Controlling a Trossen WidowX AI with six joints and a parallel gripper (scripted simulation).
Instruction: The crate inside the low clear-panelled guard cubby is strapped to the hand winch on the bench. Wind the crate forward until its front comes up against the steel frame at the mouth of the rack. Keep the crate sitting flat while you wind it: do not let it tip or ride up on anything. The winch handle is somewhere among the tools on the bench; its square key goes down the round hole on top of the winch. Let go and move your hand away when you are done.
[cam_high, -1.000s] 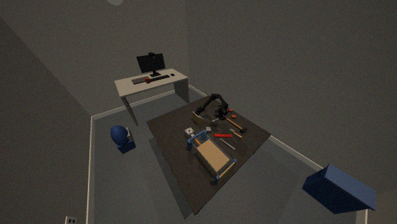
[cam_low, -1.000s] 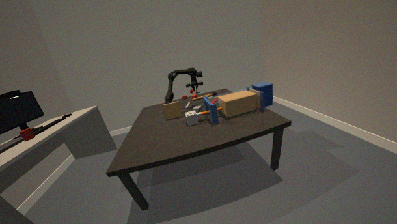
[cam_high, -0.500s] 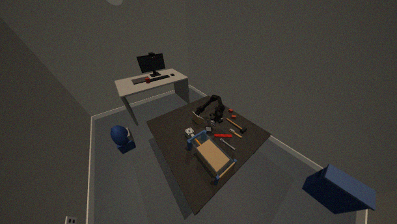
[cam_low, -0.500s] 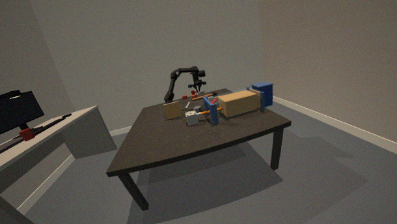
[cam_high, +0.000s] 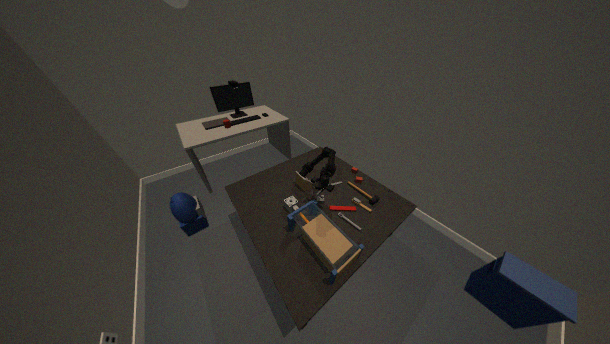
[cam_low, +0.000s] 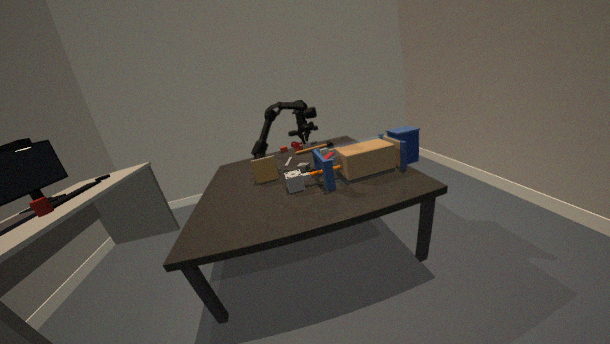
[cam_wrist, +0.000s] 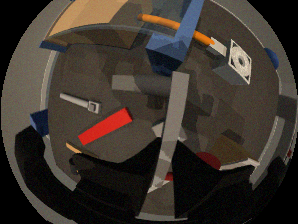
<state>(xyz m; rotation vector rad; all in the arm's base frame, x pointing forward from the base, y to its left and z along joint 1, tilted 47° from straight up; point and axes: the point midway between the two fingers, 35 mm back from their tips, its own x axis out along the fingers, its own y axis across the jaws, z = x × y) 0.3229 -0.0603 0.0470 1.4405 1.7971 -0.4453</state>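
Now: the red knob 50 mm behind my gripper tip and 30 mm to the left of it. From my gripper tip the other things lie so: winch handle (10 mm to the left, 10 mm behind); grey block (170 mm below, 40 mm to the left, 40 mm behind); blue frame (210 mm to the right, 80 mm below, 40 mm ahead).
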